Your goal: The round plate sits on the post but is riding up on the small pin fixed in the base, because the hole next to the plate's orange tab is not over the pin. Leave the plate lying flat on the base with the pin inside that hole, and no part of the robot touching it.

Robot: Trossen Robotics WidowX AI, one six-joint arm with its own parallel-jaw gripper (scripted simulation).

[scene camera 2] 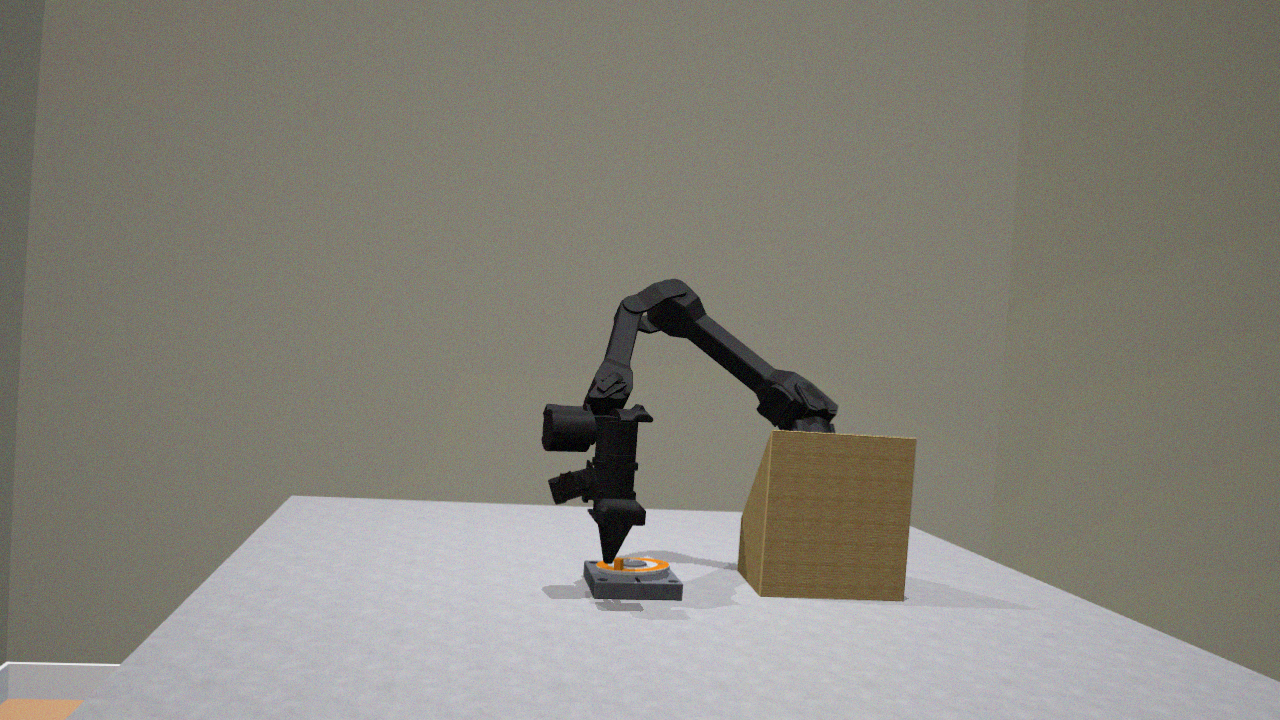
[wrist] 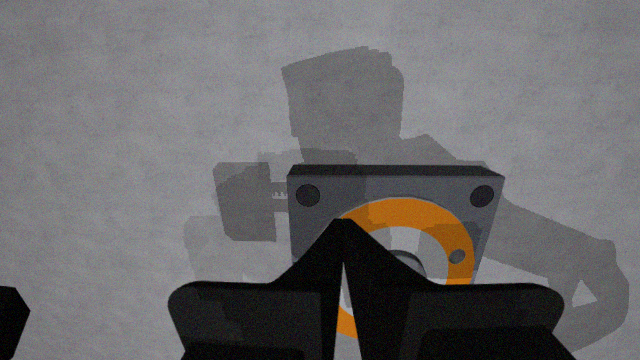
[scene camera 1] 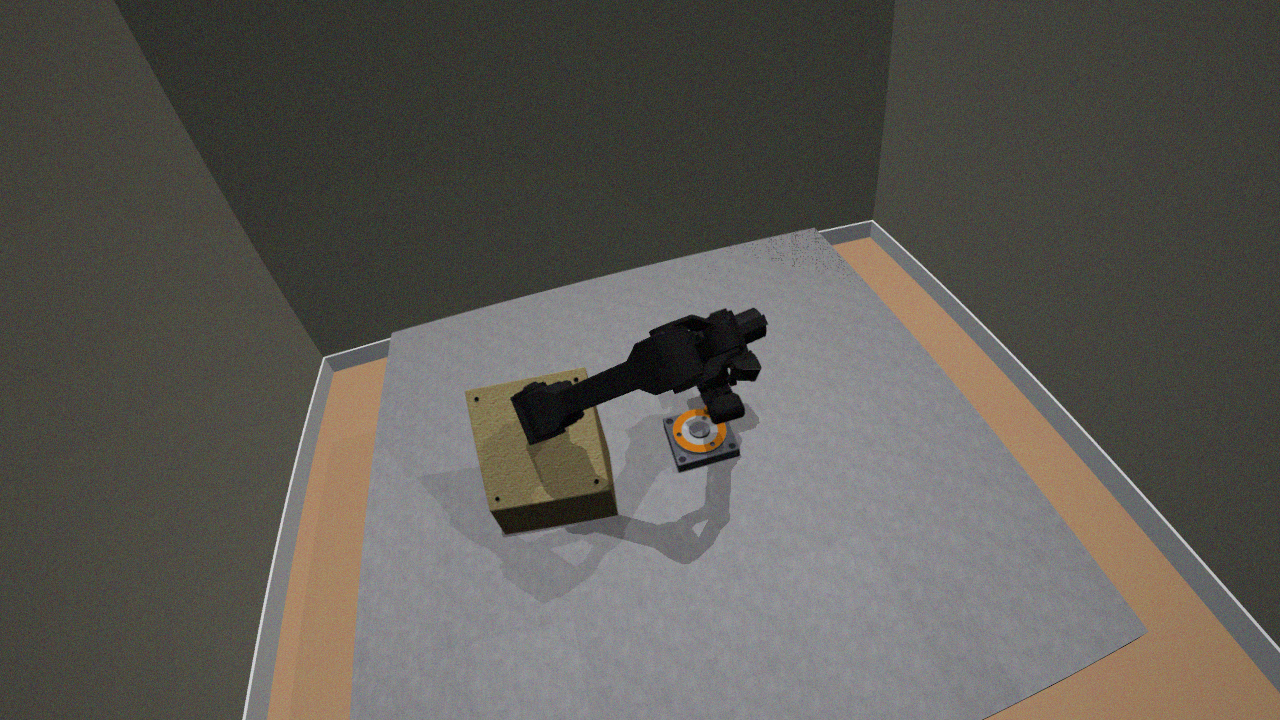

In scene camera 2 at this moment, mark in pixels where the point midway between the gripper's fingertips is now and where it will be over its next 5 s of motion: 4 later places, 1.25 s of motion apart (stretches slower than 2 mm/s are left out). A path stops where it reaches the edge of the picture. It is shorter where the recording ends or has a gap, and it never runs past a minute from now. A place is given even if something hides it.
My gripper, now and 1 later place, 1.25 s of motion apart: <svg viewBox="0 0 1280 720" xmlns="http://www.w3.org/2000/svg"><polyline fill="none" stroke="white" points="607,563 633,551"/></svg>
